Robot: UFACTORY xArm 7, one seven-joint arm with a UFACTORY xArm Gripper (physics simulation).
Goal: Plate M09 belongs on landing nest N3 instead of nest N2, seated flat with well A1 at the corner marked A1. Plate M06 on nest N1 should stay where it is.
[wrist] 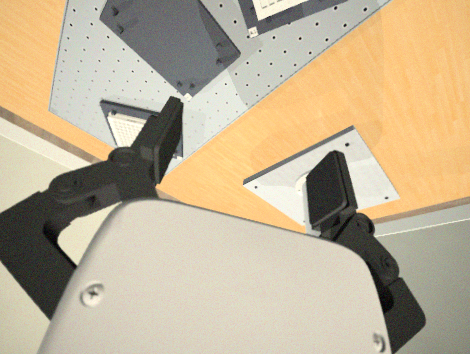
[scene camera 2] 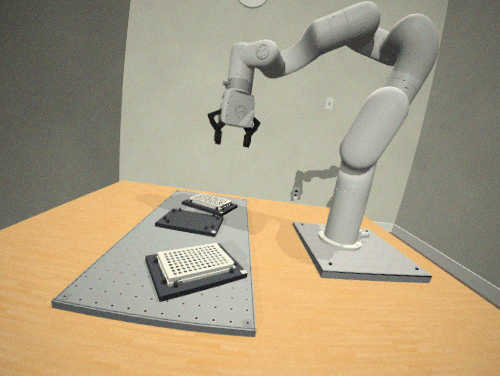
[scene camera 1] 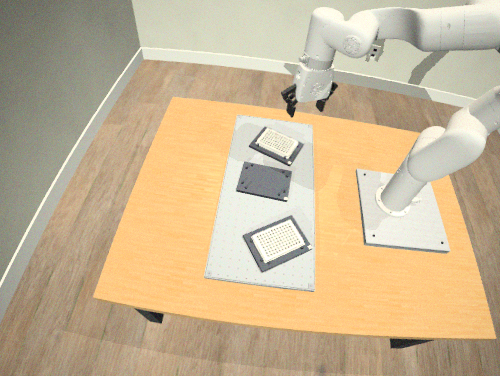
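My gripper (scene camera 1: 306,112) (scene camera 2: 232,144) (wrist: 253,142) is open and empty, high above the board's far end. A cream well plate (scene camera 1: 278,143) (scene camera 2: 212,200) (wrist: 124,131) lies on the far dark nest (scene camera 1: 272,154) (scene camera 2: 202,207), partly hidden by a finger in the wrist view. The middle dark nest (scene camera 1: 264,181) (scene camera 2: 190,221) (wrist: 165,40) holds no plate. Another cream plate (scene camera 1: 277,241) (scene camera 2: 195,261) (wrist: 280,6) lies on the near nest (scene camera 1: 257,253) (scene camera 2: 156,277) (wrist: 300,12), looking about flat. Each nest has a white corner tag; plate and nest names and well A1 are not readable.
The nests stand on a grey perforated board (scene camera 1: 225,250) (scene camera 2: 110,280) on the wooden table (scene camera 1: 165,200) (scene camera 2: 300,325). The arm's base plate (scene camera 1: 405,237) (scene camera 2: 380,267) (wrist: 370,175) is bolted at the right side.
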